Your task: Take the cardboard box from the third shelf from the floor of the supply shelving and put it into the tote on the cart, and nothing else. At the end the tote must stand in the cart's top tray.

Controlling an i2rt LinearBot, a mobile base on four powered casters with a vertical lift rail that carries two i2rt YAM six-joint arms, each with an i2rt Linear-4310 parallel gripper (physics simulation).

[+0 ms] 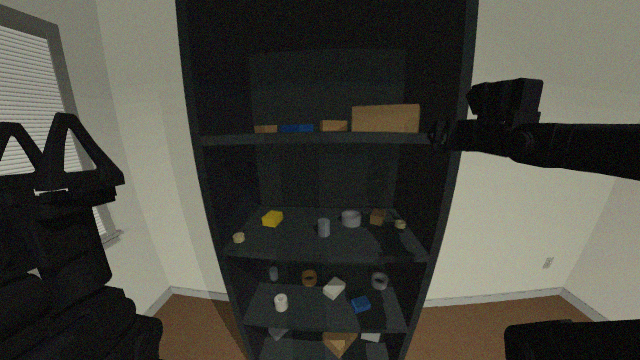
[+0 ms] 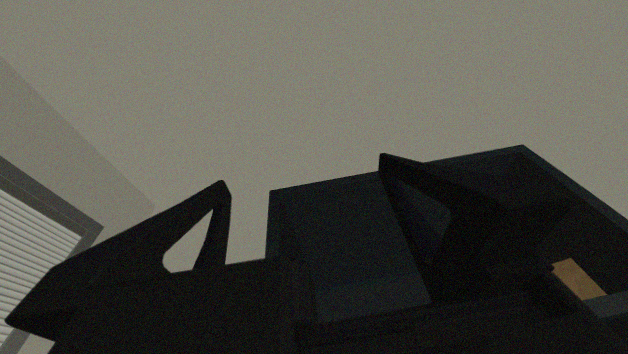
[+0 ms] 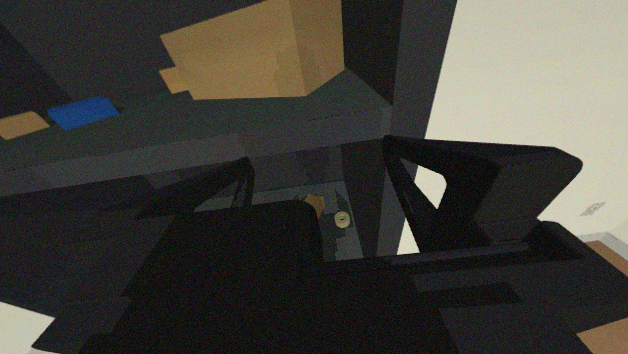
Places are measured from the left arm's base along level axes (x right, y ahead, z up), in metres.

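Pixels of known places: left gripper, fingertip midpoint: (image 1: pixel 36 117) (image 2: pixel 303 175); right gripper, fingertip midpoint: (image 1: pixel 443 134) (image 3: pixel 315 154).
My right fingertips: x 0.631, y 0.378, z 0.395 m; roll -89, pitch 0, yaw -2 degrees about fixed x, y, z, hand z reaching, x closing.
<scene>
Ahead of a thing's pixels: the offset from my right fingertips to its middle.
A large cardboard box @(dx -0.074, dy +0.284, dz +0.050 m) (image 1: pixel 385 118) (image 3: pixel 240 55) stands at the right end of the upper visible shelf (image 1: pixel 310 139) (image 3: pixel 200 150). A small brown box @(dx -0.059, dy +0.345, dz -0.433 m) (image 1: pixel 377 217) (image 3: pixel 315 204) lies on the shelf below. The lowest shelves are cut off, so I cannot tell which shelf is third from the floor. My right gripper (image 1: pixel 434 132) (image 3: pixel 315 154) is open and empty, at the upper shelf's front edge near its right end, right of and below the large box, apart from it. My left gripper (image 1: pixel 37 120) (image 2: pixel 303 175) is open and empty, at the far left, away from the shelving. The tote and cart do not show.
The upper shelf also holds a blue box @(dx -0.454, dy +0.285, dz +0.015 m) (image 1: pixel 296 128) (image 3: pixel 84 113) and small orange-brown boxes @(dx -0.292, dy +0.452, dz +0.026 m) (image 1: pixel 333 125) @(dx -0.587, dy +0.278, dz +0.015 m) (image 1: pixel 265 129). Below are a yellow block @(dx -0.608, dy +0.323, dz -0.435 m) (image 1: pixel 272 218), a grey cylinder @(dx -0.340, dy +0.223, dz -0.423 m) (image 1: pixel 324 227) and rings. The shelving's right upright (image 1: pixel 452 200) stands beside my right gripper.
</scene>
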